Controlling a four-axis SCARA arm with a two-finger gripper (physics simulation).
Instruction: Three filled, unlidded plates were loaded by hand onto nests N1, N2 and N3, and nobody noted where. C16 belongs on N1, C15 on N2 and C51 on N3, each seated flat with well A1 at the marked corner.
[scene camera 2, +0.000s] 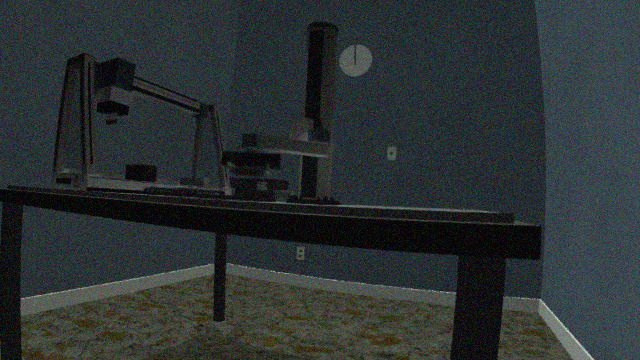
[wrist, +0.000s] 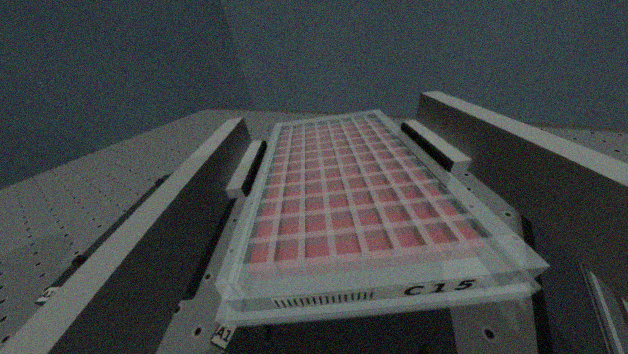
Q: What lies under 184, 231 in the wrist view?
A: My gripper.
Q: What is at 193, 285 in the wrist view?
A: A nest N1.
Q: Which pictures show my gripper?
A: Scene camera 2 and the wrist view: all of them.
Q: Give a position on a plate C15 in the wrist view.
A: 348, 217
